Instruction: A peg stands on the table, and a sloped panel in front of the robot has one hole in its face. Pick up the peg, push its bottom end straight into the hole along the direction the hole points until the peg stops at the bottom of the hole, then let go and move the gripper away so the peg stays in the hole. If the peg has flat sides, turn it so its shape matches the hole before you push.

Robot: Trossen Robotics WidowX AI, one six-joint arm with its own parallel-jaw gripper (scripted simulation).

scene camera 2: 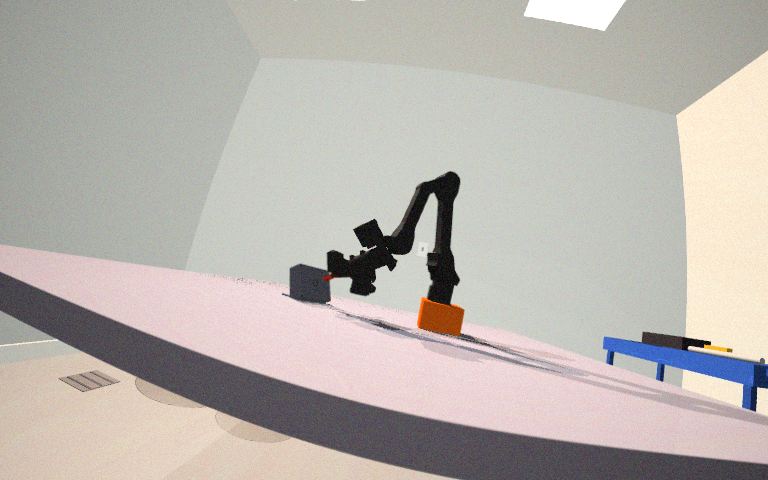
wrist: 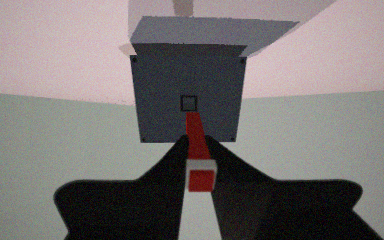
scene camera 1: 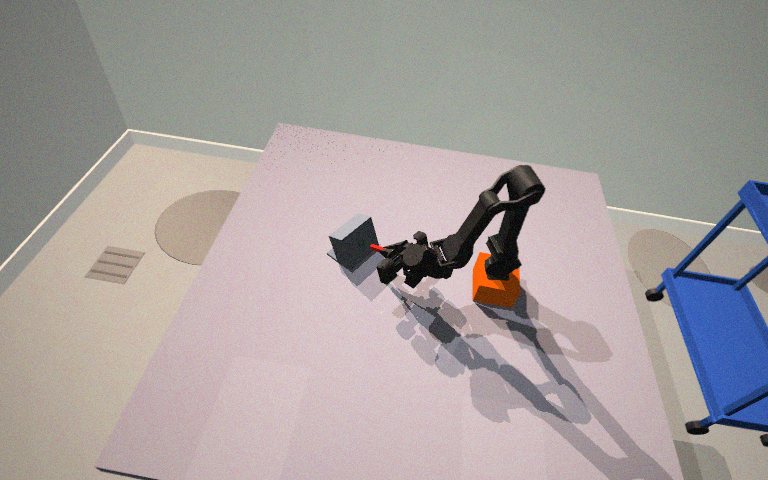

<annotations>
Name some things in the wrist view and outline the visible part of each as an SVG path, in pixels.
My gripper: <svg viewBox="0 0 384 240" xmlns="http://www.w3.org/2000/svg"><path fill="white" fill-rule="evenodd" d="M205 135L211 160L215 160L217 165L215 185L211 195L222 240L384 240L371 226L368 226L361 216L358 216L353 211L355 204L363 194L362 187L356 182L341 179L276 180L252 165L247 164L210 135ZM188 135L182 135L169 151L138 179L75 180L59 187L53 195L53 201L68 230L64 240L178 240L185 191L186 160L188 160Z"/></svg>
A red square peg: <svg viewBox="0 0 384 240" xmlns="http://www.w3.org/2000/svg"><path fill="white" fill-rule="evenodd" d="M186 112L186 135L189 137L188 160L186 160L185 189L189 189L189 192L212 192L217 173L216 161L211 160L200 114Z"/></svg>
</annotations>
